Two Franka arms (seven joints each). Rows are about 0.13 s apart.
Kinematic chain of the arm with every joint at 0, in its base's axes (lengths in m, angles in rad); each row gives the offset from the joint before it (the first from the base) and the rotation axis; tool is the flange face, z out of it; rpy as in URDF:
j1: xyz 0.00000 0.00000 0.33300 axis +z
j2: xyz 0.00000 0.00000 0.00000 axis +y
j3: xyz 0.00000 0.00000 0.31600 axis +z
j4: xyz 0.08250 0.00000 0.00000 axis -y
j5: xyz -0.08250 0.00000 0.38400 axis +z
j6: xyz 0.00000 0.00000 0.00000 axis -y
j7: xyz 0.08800 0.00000 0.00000 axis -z
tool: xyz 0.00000 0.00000 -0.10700 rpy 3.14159 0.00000 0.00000
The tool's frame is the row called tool.
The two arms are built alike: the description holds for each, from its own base.
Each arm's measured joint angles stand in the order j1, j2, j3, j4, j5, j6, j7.
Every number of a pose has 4 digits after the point.
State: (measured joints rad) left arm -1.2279 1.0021 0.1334 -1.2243 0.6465 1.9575 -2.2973; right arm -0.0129 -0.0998 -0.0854 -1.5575 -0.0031 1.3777 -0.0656
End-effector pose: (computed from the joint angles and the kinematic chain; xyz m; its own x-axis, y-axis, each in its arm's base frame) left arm 0.3493 -0.6445 0.1575 0.4851 0.5824 0.6523 0.6946 -0.7098 0.1172; right arm 0.4994 -0.0523 0.6671 0.9963 -0.0319 -0.0797 -0.0328 -0.9994 -0.0107
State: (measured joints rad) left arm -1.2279 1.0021 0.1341 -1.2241 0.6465 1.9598 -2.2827; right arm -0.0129 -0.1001 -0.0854 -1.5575 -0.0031 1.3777 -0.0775
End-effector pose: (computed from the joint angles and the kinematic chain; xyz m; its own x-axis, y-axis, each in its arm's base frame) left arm 0.3496 -0.6447 0.1577 0.4953 0.5728 0.6531 0.6867 -0.7186 0.1094; right arm 0.4993 -0.0523 0.6672 0.9966 -0.0200 -0.0793 -0.0210 -0.9997 -0.0116
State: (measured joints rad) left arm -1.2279 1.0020 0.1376 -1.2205 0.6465 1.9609 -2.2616; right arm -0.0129 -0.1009 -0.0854 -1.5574 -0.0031 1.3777 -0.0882
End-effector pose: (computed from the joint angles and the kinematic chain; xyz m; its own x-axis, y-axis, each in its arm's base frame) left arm 0.3515 -0.6450 0.1597 0.5065 0.5600 0.6556 0.6763 -0.7297 0.1008; right arm 0.4990 -0.0523 0.6677 0.9969 -0.0093 -0.0783 -0.0103 -0.9999 -0.0125
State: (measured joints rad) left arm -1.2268 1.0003 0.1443 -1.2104 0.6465 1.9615 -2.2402; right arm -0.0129 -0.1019 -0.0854 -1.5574 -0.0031 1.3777 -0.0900
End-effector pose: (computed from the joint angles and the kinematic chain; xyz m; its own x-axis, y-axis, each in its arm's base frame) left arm 0.3562 -0.6462 0.1658 0.5125 0.5521 0.6576 0.6668 -0.7385 0.1003; right arm 0.4987 -0.0523 0.6682 0.9970 -0.0075 -0.0773 -0.0085 -0.9999 -0.0126
